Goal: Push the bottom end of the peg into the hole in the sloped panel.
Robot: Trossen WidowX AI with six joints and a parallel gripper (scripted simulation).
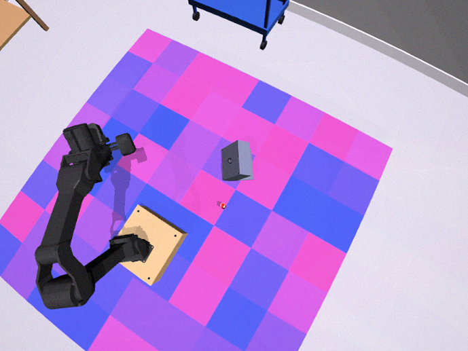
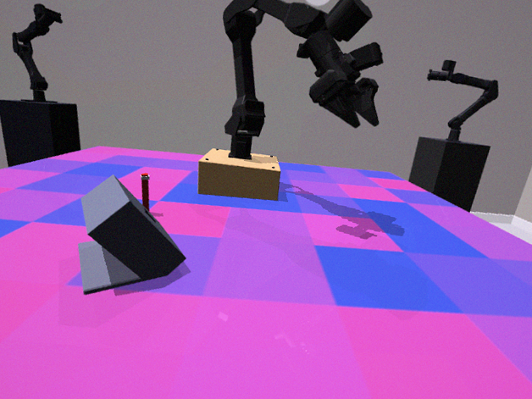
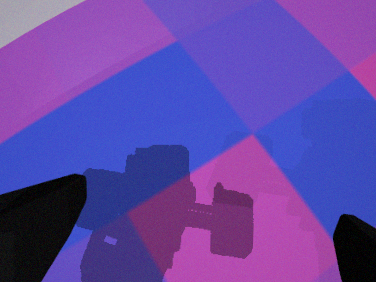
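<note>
Now: the red peg 10 mm ahead of my gripper tip, 420 mm to the right of it and 150 mm below it. The rest, counted from my gripper tip: sloped panel: 180 mm ahead, 380 mm to the right, 160 mm below.
</note>
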